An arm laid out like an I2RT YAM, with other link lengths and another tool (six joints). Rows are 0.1 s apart.
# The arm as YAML. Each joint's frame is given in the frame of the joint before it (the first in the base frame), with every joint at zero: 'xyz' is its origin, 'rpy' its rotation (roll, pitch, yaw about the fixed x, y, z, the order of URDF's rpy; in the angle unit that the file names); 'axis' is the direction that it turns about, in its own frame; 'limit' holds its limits. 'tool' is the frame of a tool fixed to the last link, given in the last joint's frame.
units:
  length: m
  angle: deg
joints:
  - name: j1
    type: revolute
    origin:
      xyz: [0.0, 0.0, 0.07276]
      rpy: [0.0, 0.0, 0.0]
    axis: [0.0, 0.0, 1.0]
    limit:
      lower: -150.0
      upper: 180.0
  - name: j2
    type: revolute
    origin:
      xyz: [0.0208, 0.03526, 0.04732]
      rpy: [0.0, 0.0, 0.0]
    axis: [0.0, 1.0, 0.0]
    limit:
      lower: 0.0
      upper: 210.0
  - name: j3
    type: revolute
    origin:
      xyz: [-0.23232, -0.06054, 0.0]
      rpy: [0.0, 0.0, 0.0]
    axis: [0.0, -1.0, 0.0]
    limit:
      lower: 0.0
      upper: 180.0
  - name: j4
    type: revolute
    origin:
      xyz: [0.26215, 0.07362, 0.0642]
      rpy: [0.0, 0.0, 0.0]
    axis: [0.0, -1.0, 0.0]
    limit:
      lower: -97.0
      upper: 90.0
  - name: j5
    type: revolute
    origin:
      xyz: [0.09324, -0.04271, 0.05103]
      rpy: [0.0, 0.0, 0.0]
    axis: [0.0, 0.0, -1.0]
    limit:
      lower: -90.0
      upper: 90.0
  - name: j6
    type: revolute
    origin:
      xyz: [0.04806, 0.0, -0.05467]
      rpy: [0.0, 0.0, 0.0]
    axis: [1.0, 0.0, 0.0]
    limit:
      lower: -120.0
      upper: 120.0
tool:
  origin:
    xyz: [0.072, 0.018, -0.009]
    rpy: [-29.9, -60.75, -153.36]
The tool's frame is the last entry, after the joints.
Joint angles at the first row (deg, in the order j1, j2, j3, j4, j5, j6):
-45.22, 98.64, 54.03, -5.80, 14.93, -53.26
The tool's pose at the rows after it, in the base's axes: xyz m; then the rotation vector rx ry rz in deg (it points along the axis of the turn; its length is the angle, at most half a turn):
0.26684 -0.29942 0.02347 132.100 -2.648 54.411
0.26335 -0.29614 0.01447 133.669 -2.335 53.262
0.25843 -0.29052 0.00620 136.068 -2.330 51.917
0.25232 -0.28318 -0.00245 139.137 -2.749 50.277
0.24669 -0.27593 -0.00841 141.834 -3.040 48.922
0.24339 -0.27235 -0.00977 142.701 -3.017 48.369
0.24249 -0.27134 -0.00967 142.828 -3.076 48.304
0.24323 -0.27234 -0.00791 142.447 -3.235 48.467
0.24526 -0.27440 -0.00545 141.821 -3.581 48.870
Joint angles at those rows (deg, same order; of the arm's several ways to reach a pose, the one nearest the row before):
-45.20, 100.31, 54.14, -6.05, 14.77, -53.57
-45.21, 101.23, 53.68, -6.19, 14.75, -53.89
-45.23, 101.84, 53.38, -7.62, 14.44, -53.97
-45.26, 102.48, 53.26, -9.90, 13.98, -53.74
-45.26, 102.72, 53.05, -12.09, 13.46, -53.60
-45.26, 102.33, 52.52, -12.80, 13.37, -53.66
-45.26, 102.09, 52.30, -12.96, 13.34, -53.62
-45.26, 101.91, 52.43, -12.94, 13.45, -53.48
-45.25, 101.86, 52.82, -12.84, 13.53, -53.19

